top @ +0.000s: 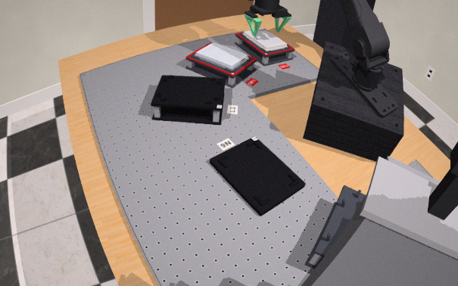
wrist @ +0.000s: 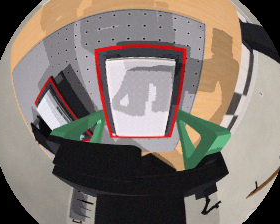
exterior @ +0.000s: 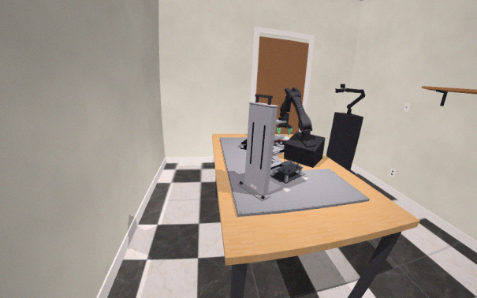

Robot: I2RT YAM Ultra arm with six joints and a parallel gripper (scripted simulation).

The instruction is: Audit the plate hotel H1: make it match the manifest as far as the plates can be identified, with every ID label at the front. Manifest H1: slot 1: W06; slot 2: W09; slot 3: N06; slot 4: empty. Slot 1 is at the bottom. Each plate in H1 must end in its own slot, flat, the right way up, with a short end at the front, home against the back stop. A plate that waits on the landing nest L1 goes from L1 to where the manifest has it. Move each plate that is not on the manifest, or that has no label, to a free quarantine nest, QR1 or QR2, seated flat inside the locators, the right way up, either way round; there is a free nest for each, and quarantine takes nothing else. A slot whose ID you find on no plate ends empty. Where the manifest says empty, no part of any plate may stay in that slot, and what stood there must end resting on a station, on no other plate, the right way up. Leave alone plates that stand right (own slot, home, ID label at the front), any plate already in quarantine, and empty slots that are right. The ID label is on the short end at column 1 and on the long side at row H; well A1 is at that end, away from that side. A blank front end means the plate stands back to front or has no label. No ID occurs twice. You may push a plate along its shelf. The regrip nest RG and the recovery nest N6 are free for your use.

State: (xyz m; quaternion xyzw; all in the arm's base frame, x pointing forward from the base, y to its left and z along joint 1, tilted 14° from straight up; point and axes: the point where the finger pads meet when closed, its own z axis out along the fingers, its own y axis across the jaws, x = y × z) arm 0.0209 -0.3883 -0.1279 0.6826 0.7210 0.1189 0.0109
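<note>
Right now my hand is 40 mm above the red-edged quarantine nest. The rest, counted from my hand: tag L1 (240 mm ahead, 230 mm to the left, 80 mm below); then black landing nest L1 (330 mm ahead, 170 mm to the left, 30 mm below); then N6 tag (330 mm to the left, 310 mm ahead, 80 mm below).
</note>
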